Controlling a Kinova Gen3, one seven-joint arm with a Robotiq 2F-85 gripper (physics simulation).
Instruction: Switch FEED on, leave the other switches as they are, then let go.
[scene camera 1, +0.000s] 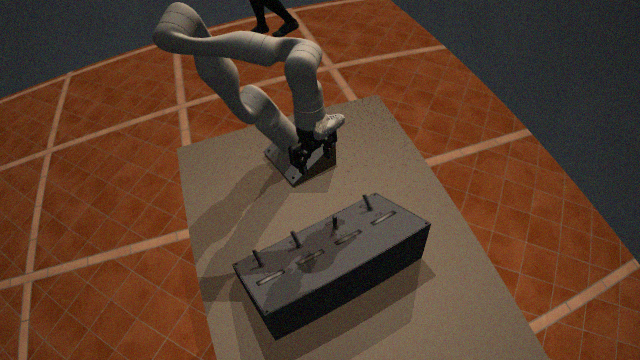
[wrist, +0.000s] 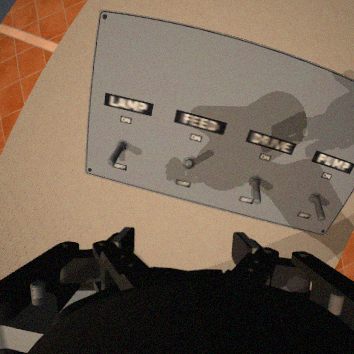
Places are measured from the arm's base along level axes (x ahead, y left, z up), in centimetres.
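Pixels of known places: gripper, fingertip midpoint: (scene camera 1: 316, 165) (wrist: 183, 241); arm's base at its link origin: (scene camera 1: 294, 144).
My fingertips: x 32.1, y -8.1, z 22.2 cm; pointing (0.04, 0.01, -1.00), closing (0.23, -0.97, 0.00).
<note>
For each thing: its top centre in the pictures, then the offset to it from my fingertips. Level surfaces: height alone.
- FEED lever at its top centre: (wrist: 189, 162) (scene camera 1: 334, 216) dz -14.3, dx +7.4, dy +0.9 cm
- LAMP lever at its top centre: (wrist: 112, 152) (scene camera 1: 367, 197) dz -15.4, dx +5.9, dy +12.8 cm
- DRIVE lever at its top centre: (wrist: 260, 191) (scene camera 1: 294, 234) dz -15.4, dx +6.3, dy -11.2 cm
- PUMP lever at its top centre: (wrist: 325, 209) (scene camera 1: 256, 253) dz -15.4, dx +6.5, dy -23.2 cm
- table at its surface level: dz -28.5 cm
The switch box (scene camera 1: 330, 270) (wrist: 150, 60) stands on the table with four levers. The FEED lever (scene camera 1: 335, 223) (wrist: 188, 162) is seen nearly end-on in the wrist view, and leans less to the OFF side than the others, away towards ON. The LAMP lever (scene camera 1: 368, 202) (wrist: 118, 153), DRIVE lever (scene camera 1: 295, 239) (wrist: 256, 190) and PUMP lever (scene camera 1: 257, 258) (wrist: 319, 207) tilt to their OFF sides. My gripper (scene camera 1: 316, 163) (wrist: 183, 241) is open and empty, on the robot's side of the box, apart from all levers.
The arm's base plate (scene camera 1: 294, 178) is fixed to the table (scene camera 1: 400, 155) behind the gripper. A person's dark legs (scene camera 1: 272, 17) show on the tiled floor at the back. Shadows of the arm fall across the box top.
</note>
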